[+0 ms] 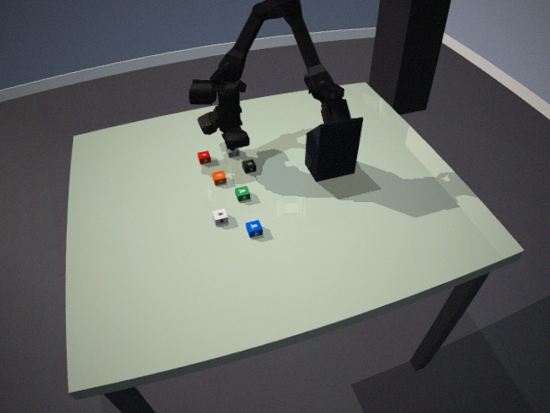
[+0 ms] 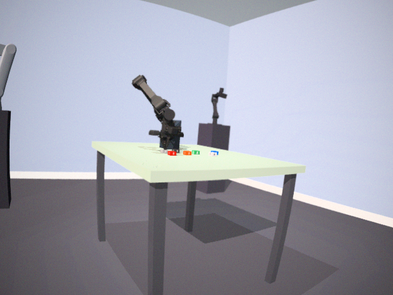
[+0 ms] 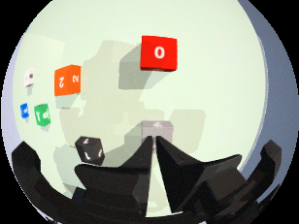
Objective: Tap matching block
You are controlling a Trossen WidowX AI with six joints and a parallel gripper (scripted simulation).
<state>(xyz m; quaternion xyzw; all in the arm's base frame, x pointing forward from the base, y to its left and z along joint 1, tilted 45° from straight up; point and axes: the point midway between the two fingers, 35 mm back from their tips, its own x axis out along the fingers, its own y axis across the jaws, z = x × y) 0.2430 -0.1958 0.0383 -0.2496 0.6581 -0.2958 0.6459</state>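
Now: gripper tip 1 cm above the grey block. Round my gripper tip: black block (8 cm to the left, 2 cm behind, 1 cm below); orange block (10 cm to the left, 7 cm ahead, 1 cm below); red block (8 cm ahead, 1 cm to the right, 1 cm below).
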